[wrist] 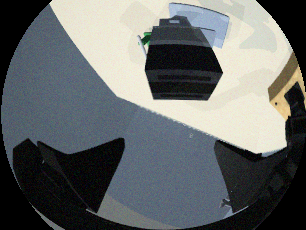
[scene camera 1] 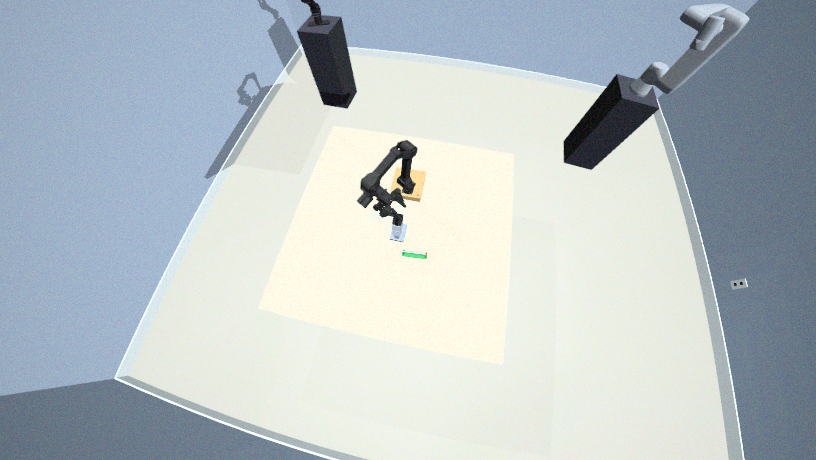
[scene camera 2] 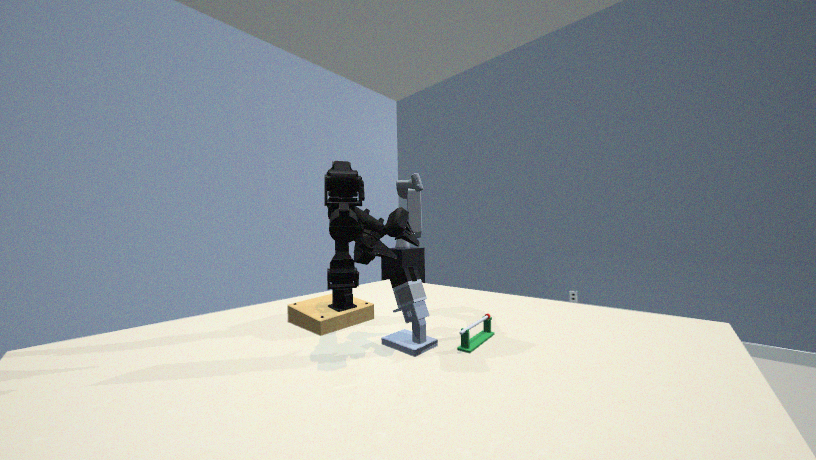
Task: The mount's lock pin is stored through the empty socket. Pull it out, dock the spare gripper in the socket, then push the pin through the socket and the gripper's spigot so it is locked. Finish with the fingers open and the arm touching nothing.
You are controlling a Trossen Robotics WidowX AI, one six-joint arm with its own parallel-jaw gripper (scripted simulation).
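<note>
My gripper is open with nothing in it, and the wrist view shows it too. There's also a spare gripper here, and a grey mount as well.
</note>
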